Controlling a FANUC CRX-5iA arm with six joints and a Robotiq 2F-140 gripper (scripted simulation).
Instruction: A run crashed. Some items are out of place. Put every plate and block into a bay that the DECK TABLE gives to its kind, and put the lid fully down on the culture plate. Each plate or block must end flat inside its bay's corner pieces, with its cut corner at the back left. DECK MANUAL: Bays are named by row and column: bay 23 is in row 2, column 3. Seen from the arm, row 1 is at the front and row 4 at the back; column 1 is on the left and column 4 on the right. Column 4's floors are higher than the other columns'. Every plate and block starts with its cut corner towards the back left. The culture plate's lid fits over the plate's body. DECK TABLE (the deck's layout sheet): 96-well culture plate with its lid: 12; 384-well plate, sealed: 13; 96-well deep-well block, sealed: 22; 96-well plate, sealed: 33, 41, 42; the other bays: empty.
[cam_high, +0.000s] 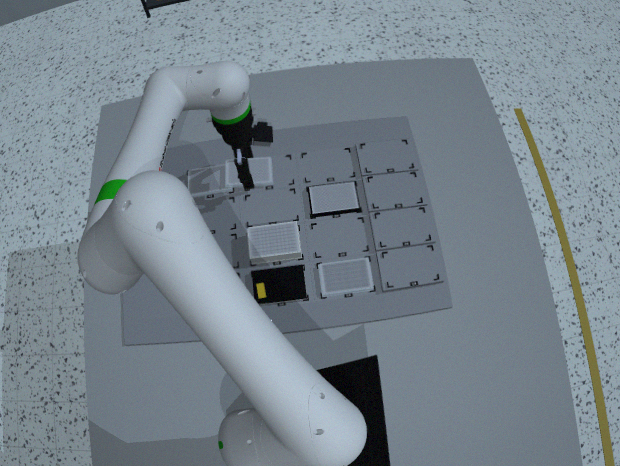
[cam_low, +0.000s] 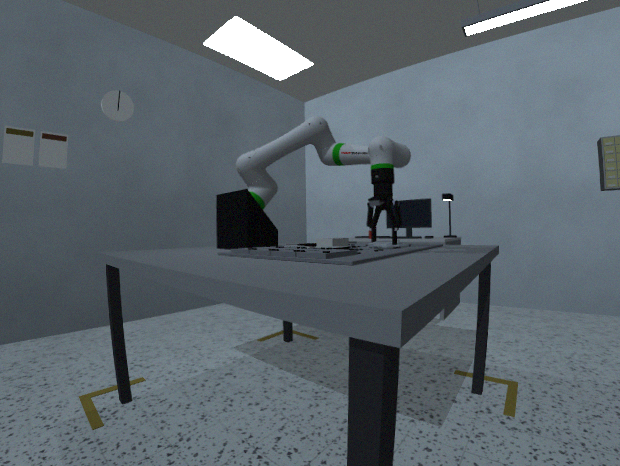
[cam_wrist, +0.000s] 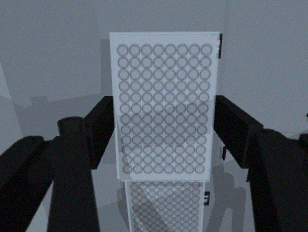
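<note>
Now: the white plate 1 cm behind my hand, 11 cm to the left of it and 3 cm below it. The rest, counted from my hand: 96-well plate: 2 cm below; deep-well block: 21 cm behind, 8 cm to the right, 2 cm below; dark-sided plate: 8 cm behind, 23 cm to the right, 3 cm below.
</note>
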